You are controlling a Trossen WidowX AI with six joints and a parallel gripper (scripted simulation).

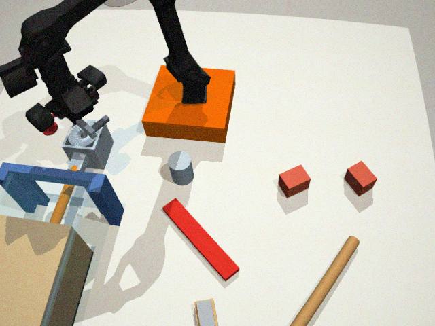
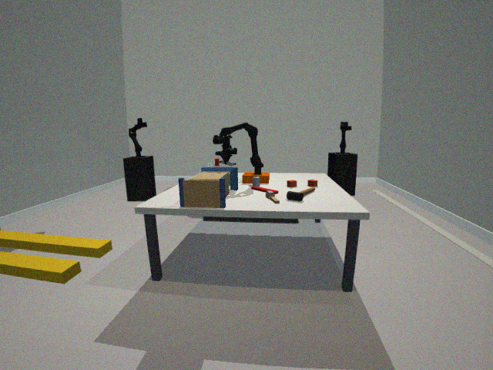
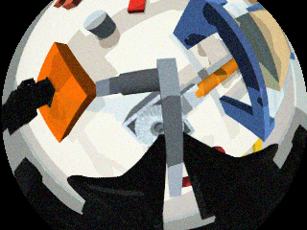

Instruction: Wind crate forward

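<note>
The red knob lies 60 mm to the right of my gripper tip and 20 mm above it. Also, from my gripper tip: flat red bar (220 mm ahead, 270 mm to the left, 160 mm below); grey winch (40 mm behind, 20 mm to the right, 140 mm below); winch handle (10 mm to the right, 10 mm above).
</note>
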